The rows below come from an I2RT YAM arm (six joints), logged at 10 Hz.
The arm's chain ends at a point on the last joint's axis. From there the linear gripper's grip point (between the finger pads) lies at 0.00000 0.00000 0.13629 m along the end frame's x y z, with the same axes.
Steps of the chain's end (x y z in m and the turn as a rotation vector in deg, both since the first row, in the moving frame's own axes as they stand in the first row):
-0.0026, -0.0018, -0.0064, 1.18, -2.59, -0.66
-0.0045, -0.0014, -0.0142, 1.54, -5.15, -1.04
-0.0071, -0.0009, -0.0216, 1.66, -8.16, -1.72
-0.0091, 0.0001, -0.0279, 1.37, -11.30, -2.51
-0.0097, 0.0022, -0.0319, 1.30, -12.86, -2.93
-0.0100, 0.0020, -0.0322, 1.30, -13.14, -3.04
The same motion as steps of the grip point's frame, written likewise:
-0.0088, -0.0046, -0.0066, 1.18, -2.59, -0.66
-0.0168, -0.0049, -0.0148, 1.54, -5.15, -1.04
-0.0265, -0.0045, -0.0230, 1.66, -8.16, -1.72
-0.0359, -0.0025, -0.0306, 1.37, -11.30, -2.51
-0.0401, -0.0001, -0.0354, 1.30, -12.86, -2.93
-0.0410, -0.0002, -0.0358, 1.30, -13.14, -3.04

